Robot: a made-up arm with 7 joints. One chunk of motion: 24 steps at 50 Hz.
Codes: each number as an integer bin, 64 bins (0 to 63) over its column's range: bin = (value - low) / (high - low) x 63, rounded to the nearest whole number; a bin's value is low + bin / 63 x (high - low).
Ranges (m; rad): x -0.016..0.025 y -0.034..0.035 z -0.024..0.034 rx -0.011..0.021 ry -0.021..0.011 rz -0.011..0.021
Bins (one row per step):
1: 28 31 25 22 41 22
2: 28 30 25 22 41 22
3: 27 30 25 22 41 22
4: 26 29 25 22 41 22
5: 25 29 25 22 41 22
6: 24 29 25 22 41 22
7: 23 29 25 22 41 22
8: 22 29 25 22 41 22
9: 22 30 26 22 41 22
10: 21 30 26 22 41 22
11: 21 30 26 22 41 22
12: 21 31 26 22 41 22
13: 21 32 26 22 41 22
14: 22 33 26 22 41 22
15: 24 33 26 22 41 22
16: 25 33 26 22 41 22
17: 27 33 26 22 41 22
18: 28 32 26 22 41 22
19: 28 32 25 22 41 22
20: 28 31 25 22 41 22
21: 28 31 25 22 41 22
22: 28 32 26 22 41 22
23: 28 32 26 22 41 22
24: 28 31 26 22 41 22
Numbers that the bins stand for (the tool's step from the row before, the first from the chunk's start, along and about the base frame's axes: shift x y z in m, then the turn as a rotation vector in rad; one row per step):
1: 0.00222 -0.00005 -0.00098 0.00017 -0.00017 0.00017
2: 0.00222 -0.00114 -0.00098 0.00017 -0.00017 0.00017
3: 0.00157 -0.00114 -0.00098 0.00017 -0.00017 0.00017
4: 0.00092 -0.00224 -0.00098 0.00017 -0.00017 0.00017
5: 0.00027 -0.00224 -0.00098 0.00017 -0.00017 0.00017
6: -0.00038 -0.00224 -0.00098 0.00017 -0.00017 0.00017
7: -0.00103 -0.00224 -0.00098 0.00017 -0.00017 0.00017
8: -0.00168 -0.00224 -0.00098 0.00017 -0.00017 0.00017
9: -0.00168 -0.00114 -0.00006 0.00017 -0.00017 0.00017
10: -0.00233 -0.00114 -0.00006 0.00017 -0.00017 0.00017
11: -0.00233 -0.00114 -0.00006 0.00017 -0.00017 0.00017
12: -0.00233 -0.00005 -0.00006 0.00017 -0.00017 0.00017
13: -0.00233 0.00105 -0.00006 0.00017 -0.00017 0.00017
14: -0.00168 0.00214 -0.00006 0.00017 -0.00017 0.00017
15: -0.00038 0.00214 -0.00006 0.00017 -0.00017 0.00017
16: 0.00027 0.00214 -0.00006 0.00017 -0.00017 0.00017
17: 0.00157 0.00214 -0.00006 0.00017 -0.00017 0.00017
18: 0.00222 0.00105 -0.00006 0.00017 -0.00017 0.00017
19: 0.00222 0.00105 -0.00098 0.00017 -0.00017 0.00017
20: 0.00222 -0.00005 -0.00098 0.00017 -0.00017 0.00017
21: 0.00222 -0.00005 -0.00098 0.00017 -0.00017 0.00017
22: 0.00222 0.00105 -0.00006 0.00017 -0.00017 0.00017
23: 0.00222 0.00105 -0.00006 0.00017 -0.00017 0.00017
24: 0.00222 -0.00005 -0.00006 0.00017 -0.00017 0.00017

